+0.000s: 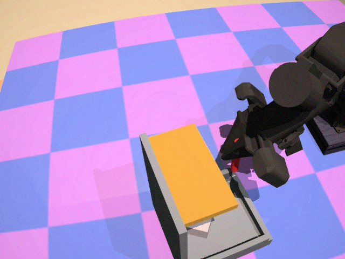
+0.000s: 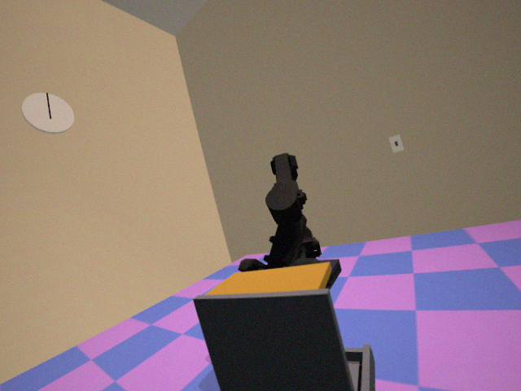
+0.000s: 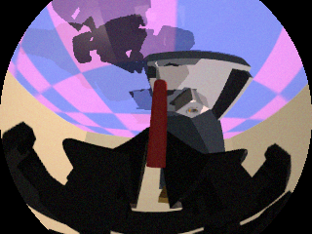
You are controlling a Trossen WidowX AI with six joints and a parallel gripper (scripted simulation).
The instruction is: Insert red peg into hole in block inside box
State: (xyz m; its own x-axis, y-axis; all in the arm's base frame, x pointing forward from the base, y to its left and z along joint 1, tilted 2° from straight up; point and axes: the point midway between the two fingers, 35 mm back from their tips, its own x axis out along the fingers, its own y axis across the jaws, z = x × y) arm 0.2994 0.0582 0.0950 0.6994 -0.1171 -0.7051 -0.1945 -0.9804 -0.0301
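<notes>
My gripper tip is now 120 mm short of the dark back wall and 80 mm to the right of it. The rest, counted from my gripper tip: red peg (30 mm behind); orange roof (80 mm ahead, 80 mm to the left, 100 mm above).
</notes>
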